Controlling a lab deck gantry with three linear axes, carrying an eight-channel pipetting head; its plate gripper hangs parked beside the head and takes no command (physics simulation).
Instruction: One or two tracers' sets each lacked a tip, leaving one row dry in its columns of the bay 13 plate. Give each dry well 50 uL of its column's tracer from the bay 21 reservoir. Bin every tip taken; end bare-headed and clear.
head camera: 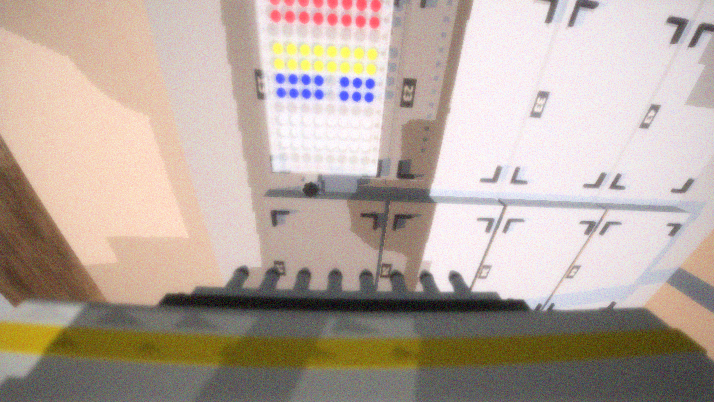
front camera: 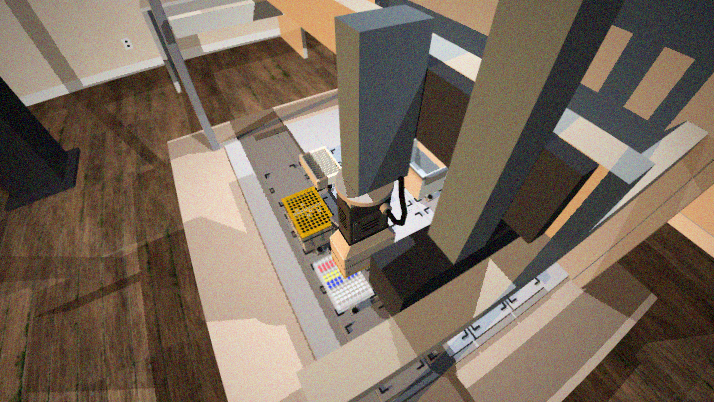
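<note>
The bay 13 plate (front camera: 352, 297) (head camera: 272, 122) shows red, yellow and blue wells. In the head view, each of the two blue columns has a pale well fifth from the left; the red and yellow columns in view look filled. The pipetting head (front camera: 360, 220) hangs over the deck, overlapping part of the plate in the front view. Its eight dark nozzles (head camera: 335, 277) show no pale tips and lie below the plate in the head view. The bay 21 reservoir (front camera: 322, 165) is a cream ribbed box, partly behind the head. The parked plate gripper cannot be made out.
An orange tip rack (front camera: 307, 212) with dark holes stands between plate and reservoir. An open bin-like box (front camera: 427, 165) stands behind the head. A thick upright beam (front camera: 480, 130) and a dark block (front camera: 415, 270) stand right of the head. A black knob (head camera: 310, 189) sits beside the plate.
</note>
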